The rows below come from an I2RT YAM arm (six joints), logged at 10 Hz.
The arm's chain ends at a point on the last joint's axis. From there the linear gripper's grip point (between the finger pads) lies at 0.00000 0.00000 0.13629 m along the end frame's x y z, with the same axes.
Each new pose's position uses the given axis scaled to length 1; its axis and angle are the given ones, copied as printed.
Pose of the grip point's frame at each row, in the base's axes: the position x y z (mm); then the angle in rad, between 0 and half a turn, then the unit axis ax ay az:
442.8, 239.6, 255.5, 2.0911, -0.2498, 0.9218, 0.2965
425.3, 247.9, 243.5, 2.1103, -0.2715, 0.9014, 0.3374
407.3, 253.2, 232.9, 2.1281, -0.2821, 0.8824, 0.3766
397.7, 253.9, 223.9, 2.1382, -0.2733, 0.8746, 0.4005
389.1, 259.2, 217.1, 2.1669, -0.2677, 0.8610, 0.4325
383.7, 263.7, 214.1, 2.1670, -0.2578, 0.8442, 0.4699
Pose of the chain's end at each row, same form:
348.9, 154.3, 305.3, 2.0911, -0.2498, 0.9218, 0.2965
338.8, 153.4, 290.0, 2.1103, -0.2715, 0.9014, 0.3374
327.4, 151.3, 275.4, 2.1281, -0.2821, 0.8824, 0.3766
320.1, 149.1, 263.5, 2.1382, -0.2733, 0.8746, 0.4005
316.6, 149.8, 253.8, 2.1669, -0.2677, 0.8610, 0.4325
314.3, 150.2, 243.6, 2.1670, -0.2578, 0.8442, 0.4699

